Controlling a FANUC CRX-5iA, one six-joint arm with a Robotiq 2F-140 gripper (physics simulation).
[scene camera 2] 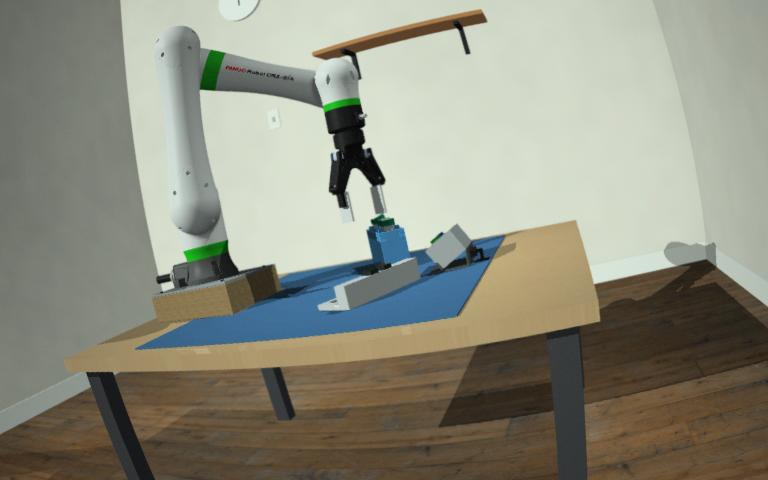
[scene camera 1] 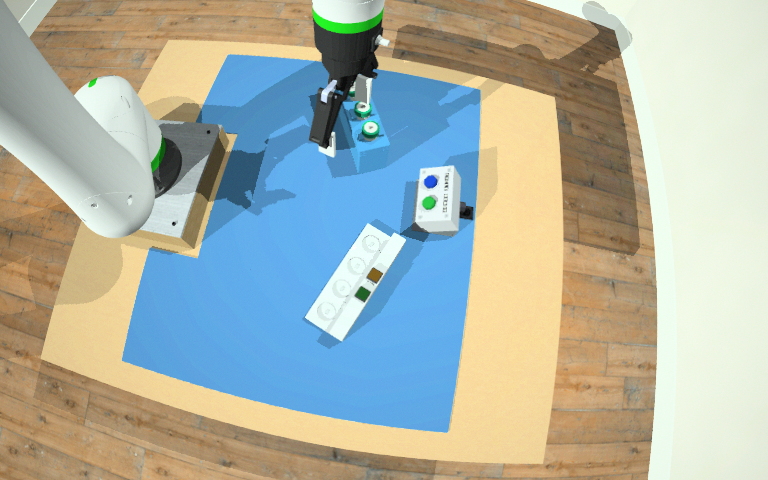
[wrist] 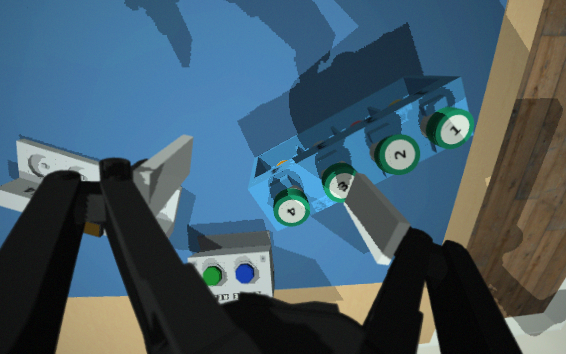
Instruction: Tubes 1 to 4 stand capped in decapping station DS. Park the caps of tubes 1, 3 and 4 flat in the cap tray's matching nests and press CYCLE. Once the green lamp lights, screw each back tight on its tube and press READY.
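Frame: origin at the arm's base, x ahead, y left, z up, level; metres.
Seen in the pictures: gripper, fingertip midpoint: (scene camera 2: 365, 217) (scene camera 1: 345, 125) (wrist: 274, 172); arm's base, origin of the base link: (scene camera 2: 213, 279).
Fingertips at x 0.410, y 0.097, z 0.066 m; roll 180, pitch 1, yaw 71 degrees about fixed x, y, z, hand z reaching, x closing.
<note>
Pixels of each thing's top centre, then the offset from my fingertips to it.
- white cap tray, middle of its top: (wrist: 76, 207) (scene camera 1: 355, 275) (scene camera 2: 365, 268) 0.082 m down, 0.053 m ahead, 0.256 m right
- dark green lamp, middle of its top: (scene camera 1: 362, 293) 0.082 m down, 0.070 m ahead, 0.286 m right
- brownish amber lamp, middle of its top: (wrist: 91, 229) (scene camera 1: 374, 275) 0.082 m down, 0.087 m ahead, 0.250 m right
- white button box, middle of its top: (wrist: 229, 297) (scene camera 1: 443, 190) (scene camera 2: 445, 227) 0.051 m down, 0.196 m ahead, 0.082 m right
- blue button, middle of its top: (wrist: 244, 279) (scene camera 1: 432, 180) 0.061 m down, 0.174 m ahead, 0.059 m right
- green button, middle of its top: (wrist: 211, 281) (scene camera 1: 430, 201) 0.061 m down, 0.173 m ahead, 0.104 m right
Decapping station DS (scene camera 1: 372, 153) (scene camera 2: 389, 247) (wrist: 261, 189) is a blue block. In the wrist view green-rimmed caps 1 (wrist: 453, 128), 2 (wrist: 397, 154), 3 (wrist: 336, 184) and 4 (wrist: 291, 211) sit on its tubes. My gripper (scene camera 1: 345, 120) (scene camera 2: 363, 208) (wrist: 274, 172) is wide open and empty, above the station; one finger overlaps cap 3's edge in the wrist view. The white cap tray (scene camera 1: 390, 249) (scene camera 2: 376, 283) has empty nests, a dark green lamp (scene camera 1: 362, 293) and a brownish amber lamp (scene camera 1: 374, 275). In scene view 1 the gripper hides part of the station.
A white button box (scene camera 1: 437, 217) (scene camera 2: 448, 249) with a blue button (scene camera 1: 430, 181) (wrist: 245, 273) and a green button (scene camera 1: 429, 202) (wrist: 212, 275) stands between the station and the mat's right edge. The robot base plate (scene camera 1: 189, 141) is at the left.
</note>
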